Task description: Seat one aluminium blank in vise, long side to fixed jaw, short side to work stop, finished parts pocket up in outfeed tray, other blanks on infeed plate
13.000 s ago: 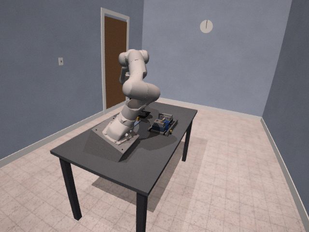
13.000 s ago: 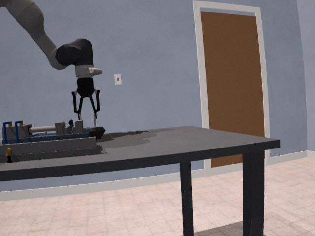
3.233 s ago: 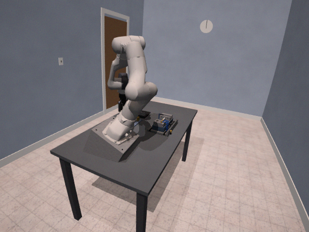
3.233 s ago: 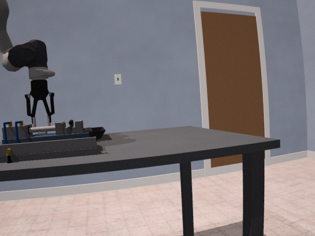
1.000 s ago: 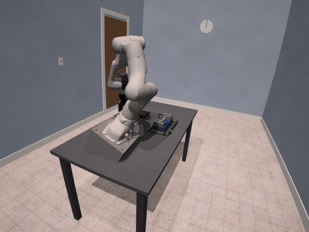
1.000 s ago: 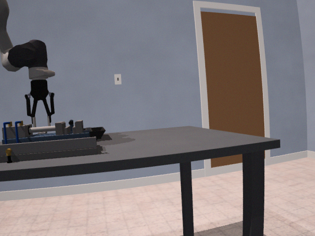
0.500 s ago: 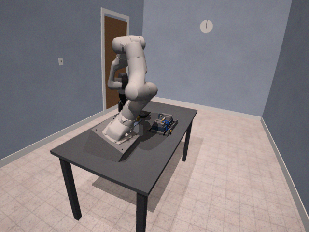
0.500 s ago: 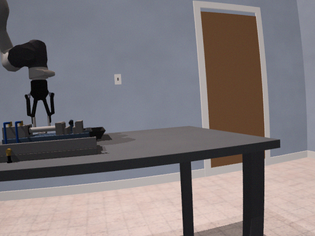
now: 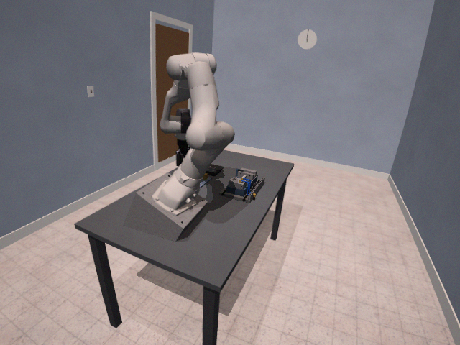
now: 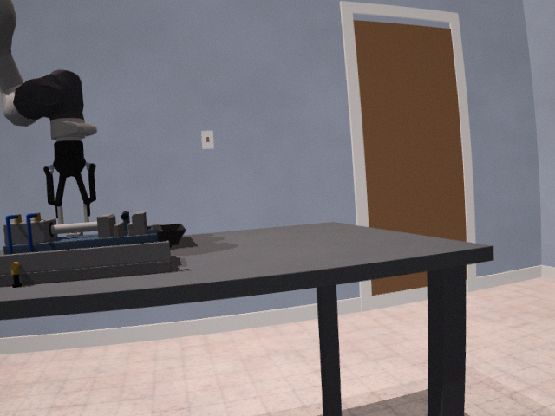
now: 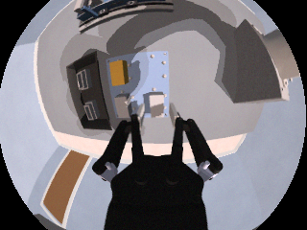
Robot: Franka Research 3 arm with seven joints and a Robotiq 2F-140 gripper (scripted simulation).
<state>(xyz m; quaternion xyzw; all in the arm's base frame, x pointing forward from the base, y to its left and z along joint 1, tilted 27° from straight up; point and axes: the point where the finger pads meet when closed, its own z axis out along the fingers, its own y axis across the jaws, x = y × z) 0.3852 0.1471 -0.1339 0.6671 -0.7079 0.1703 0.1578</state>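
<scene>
Right now the work stop is 14 cm ahead of my hand, 34 cm to the right of it and 1 cm above it. The rest, counted from my hand: vise (7 cm ahead, 38 cm to the right, 4 cm below); blue infeed plate (5 cm ahead, 5 cm to the right, 8 cm below); brass blank (8 cm ahead, 10 cm to the right, 6 cm below).
</scene>
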